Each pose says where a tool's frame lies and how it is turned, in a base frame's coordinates. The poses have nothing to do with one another.
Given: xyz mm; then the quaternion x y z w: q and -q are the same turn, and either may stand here.
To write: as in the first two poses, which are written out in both.
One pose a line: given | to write
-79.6 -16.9 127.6 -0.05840 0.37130 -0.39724 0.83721 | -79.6 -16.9 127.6 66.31 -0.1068 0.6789 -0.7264
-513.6 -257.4 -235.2 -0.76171 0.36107 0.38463 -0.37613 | -513.6 -257.4 -235.2 135.81 0.8221 -0.3897 -0.4151
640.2 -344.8 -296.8 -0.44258 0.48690 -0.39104 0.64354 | 640.2 -344.8 -296.8 99.89 -0.5782 0.6361 -0.5109
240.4 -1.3 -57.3 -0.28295 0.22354 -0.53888 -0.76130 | 240.4 -1.3 -57.3 80.84 0.4364 -0.3448 0.8311
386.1 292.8 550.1 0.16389 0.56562 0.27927 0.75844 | 386.1 292.8 550.1 81.35 0.2515 0.8678 0.4285
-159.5 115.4 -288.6 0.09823 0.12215 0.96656 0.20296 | -159.5 115.4 -288.6 156.58 0.1003 0.1247 0.9871
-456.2 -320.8 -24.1 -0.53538 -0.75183 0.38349 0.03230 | -456.2 -320.8 -24.1 176.30 -0.5357 -0.7522 0.3837
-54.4 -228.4 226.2 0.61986 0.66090 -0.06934 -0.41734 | -54.4 -228.4 226.2 130.67 -0.6821 -0.7273 0.0763
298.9 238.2 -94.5 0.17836 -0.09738 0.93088 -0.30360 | 298.9 238.2 -94.5 144.65 -0.1872 0.1022 -0.9770
